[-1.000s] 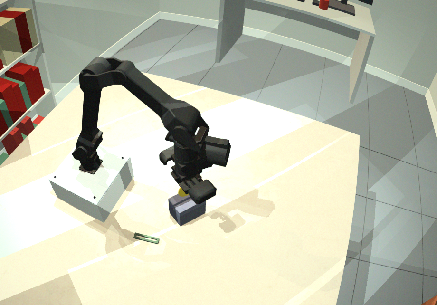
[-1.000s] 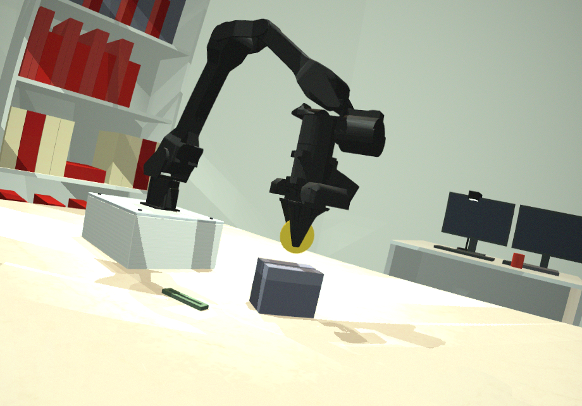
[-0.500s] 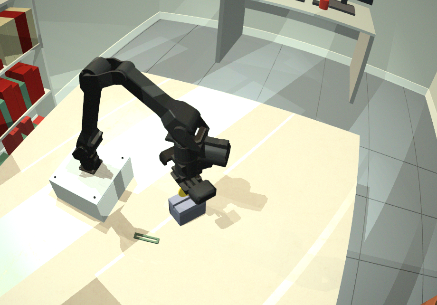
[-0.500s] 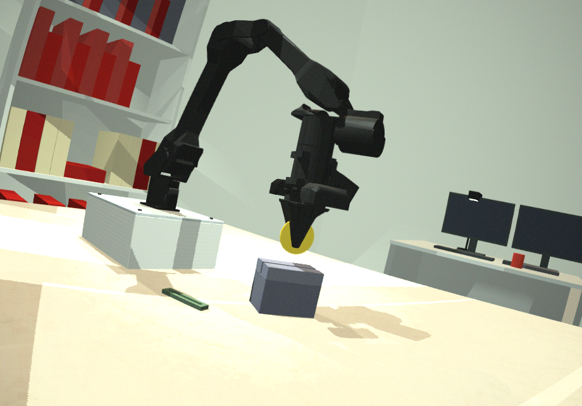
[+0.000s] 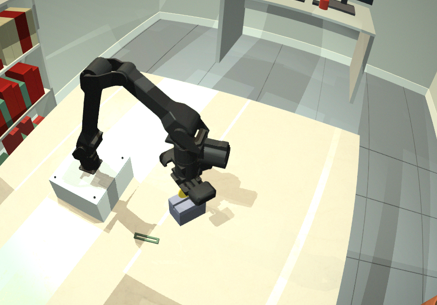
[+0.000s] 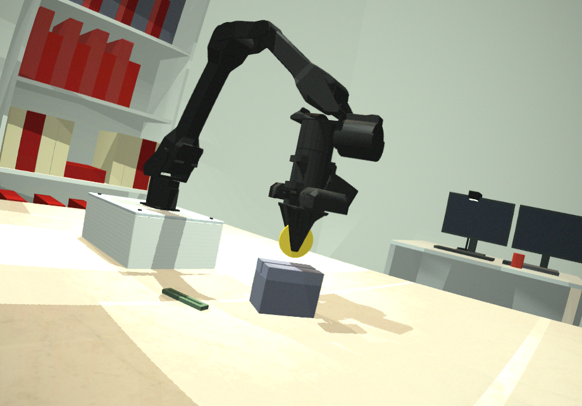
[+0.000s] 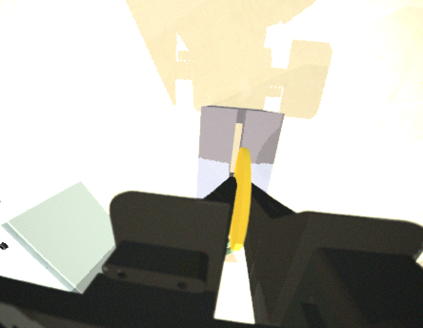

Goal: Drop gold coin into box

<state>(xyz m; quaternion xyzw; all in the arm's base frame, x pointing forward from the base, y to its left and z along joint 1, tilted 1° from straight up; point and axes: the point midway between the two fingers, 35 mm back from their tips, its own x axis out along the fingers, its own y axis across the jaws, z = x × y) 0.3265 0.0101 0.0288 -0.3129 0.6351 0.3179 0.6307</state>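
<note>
Now: the coin 2 cm above my gripper tip.
</note>
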